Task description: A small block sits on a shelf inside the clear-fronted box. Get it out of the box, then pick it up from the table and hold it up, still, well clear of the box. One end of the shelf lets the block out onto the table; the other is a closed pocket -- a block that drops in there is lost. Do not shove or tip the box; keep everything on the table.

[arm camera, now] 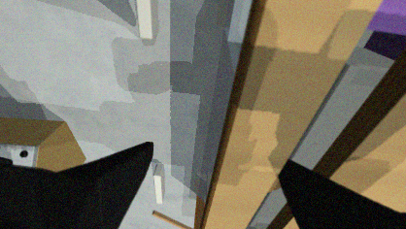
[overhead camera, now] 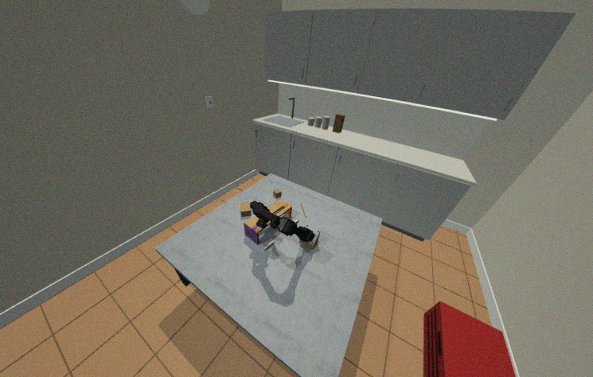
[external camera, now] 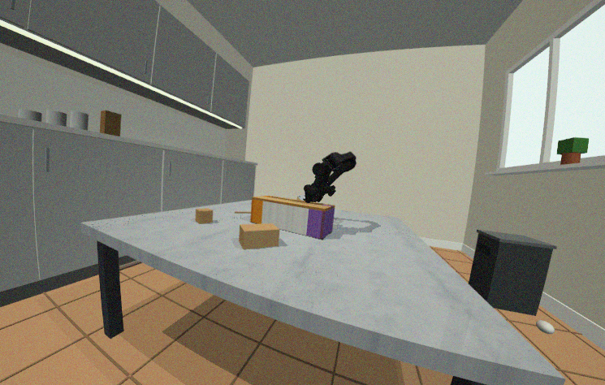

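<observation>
Now: gripper tip 50 mm short of the tan block, 30 mm to the left of it and 30 mm above it. The rest, counted from my gripper tip: box 40 mm ahead, 60 mm to the right, 50 mm below; thin wooden stick 10 mm behind, 410 mm to the right, 110 mm below.
</observation>
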